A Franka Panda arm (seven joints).
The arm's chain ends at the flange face. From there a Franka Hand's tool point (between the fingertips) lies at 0.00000 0.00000 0.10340 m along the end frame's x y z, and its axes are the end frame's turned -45 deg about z.
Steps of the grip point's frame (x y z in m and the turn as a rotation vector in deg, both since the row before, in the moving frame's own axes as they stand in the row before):
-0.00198, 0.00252, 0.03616, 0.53, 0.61, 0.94
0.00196, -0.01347, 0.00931, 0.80, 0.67, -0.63
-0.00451, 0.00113, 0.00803, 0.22, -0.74, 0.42
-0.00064, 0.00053, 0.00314, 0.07, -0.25, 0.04
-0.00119, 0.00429, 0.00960, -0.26, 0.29, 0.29
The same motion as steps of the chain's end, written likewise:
0.00027, 0.00464, 0.03617, 0.81, 0.06, 0.94
-0.00796, -0.00904, 0.00933, 1.04, -0.09, -0.63
-0.00116, 0.00333, 0.00804, -0.37, -0.68, 0.42
0.00033, 0.00060, 0.00314, -0.13, -0.23, 0.04
0.00149, 0.00391, 0.00960, 0.02, 0.39, 0.29

